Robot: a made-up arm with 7 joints.
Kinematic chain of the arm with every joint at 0, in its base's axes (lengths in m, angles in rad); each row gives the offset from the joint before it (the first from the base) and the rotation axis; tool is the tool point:
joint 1: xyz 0 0 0 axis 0 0.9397 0.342
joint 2: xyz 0 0 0 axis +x
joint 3: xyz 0 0 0 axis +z
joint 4: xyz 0.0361 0 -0.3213 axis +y
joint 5: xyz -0.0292 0 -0.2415 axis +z
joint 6: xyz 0 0 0 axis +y
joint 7: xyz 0 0 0 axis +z
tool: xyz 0 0 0
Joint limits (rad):
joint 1: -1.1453..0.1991
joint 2: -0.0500..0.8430
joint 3: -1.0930..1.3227
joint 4: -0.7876..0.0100
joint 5: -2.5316..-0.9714
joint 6: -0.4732..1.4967
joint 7: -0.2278..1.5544
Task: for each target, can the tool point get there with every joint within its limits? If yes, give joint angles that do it. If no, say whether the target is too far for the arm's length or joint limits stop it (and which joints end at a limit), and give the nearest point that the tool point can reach.
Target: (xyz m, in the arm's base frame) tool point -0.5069 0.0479 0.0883
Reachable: no: joint limits stop it (at a limit: joint 1, joint 2, joint 3, joint 4) | nearest point -0.0965 0.4196 -0.3620 | short by 0.714 m
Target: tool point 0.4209 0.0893 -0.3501
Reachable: yes | joints -0.6139 0.4308 -0.5261 -0.6467 -1.1049 1.1673 1.1672
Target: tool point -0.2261 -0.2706 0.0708
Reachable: no: joint limits stop it (at a limit: joint 1, joint 2, joint 3, joint 4) | nearest point 0.0035 -0.1881 -0.5118 | short by 0.632 m
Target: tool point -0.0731 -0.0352 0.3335
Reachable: no: joint limits stop it (at a limit: joint 1, joint 2, joint 4) | nearest point 0.4335 0.3179 0.0915 | short by 0.663 m
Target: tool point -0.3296 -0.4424 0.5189
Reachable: no: too far | nearest point 0.4386 -0.2824 -0.1589 | short by 1.037 m
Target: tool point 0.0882 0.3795 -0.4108
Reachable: yes | joints -0.0413 0.6568 0.6305 -0.3131 -1.4319 0.1357 0.6759
